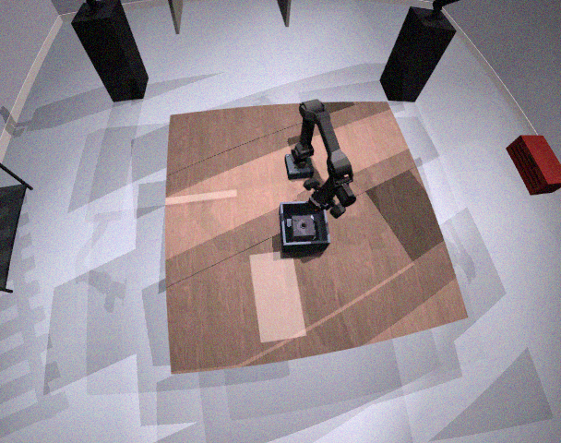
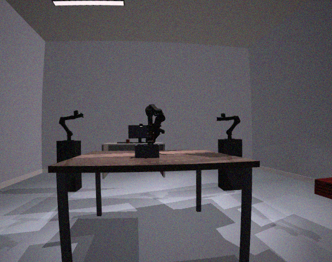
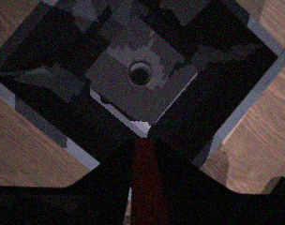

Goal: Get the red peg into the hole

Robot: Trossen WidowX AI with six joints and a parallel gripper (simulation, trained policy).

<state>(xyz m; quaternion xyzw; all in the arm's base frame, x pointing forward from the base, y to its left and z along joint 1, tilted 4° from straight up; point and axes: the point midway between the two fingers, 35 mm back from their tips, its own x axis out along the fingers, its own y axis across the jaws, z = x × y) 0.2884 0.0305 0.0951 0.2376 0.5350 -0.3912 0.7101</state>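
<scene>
My gripper tip is 4 cm short of the plate, 5 cm to the left of it and 8 cm above it. Also, from my gripper tip: red peg (1 cm behind, 1 cm to the left, 3 cm above); box (4 cm ahead, 5 cm to the right, 10 cm below).
</scene>
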